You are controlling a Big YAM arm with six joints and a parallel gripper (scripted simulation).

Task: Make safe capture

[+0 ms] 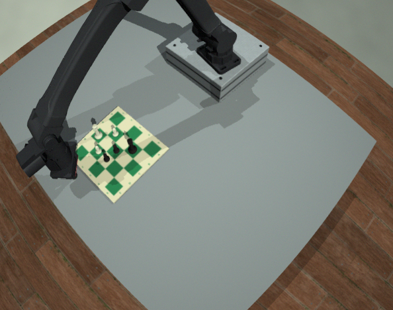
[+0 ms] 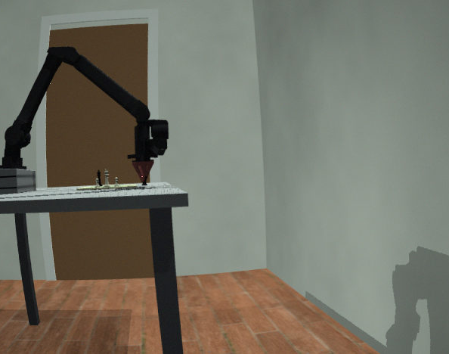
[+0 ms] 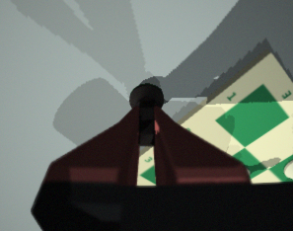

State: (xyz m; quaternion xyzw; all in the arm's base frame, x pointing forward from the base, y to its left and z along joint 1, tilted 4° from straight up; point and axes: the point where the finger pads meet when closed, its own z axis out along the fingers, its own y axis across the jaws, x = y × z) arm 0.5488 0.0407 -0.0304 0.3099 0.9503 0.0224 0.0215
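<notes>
My gripper is now 10 mm above the black piece. Round my hand: tall white piece: 120 mm behind, 70 mm to the right, 10 mm above; green-and-cream chessboard: 140 mm behind, 10 mm to the left, 20 mm below.
</notes>
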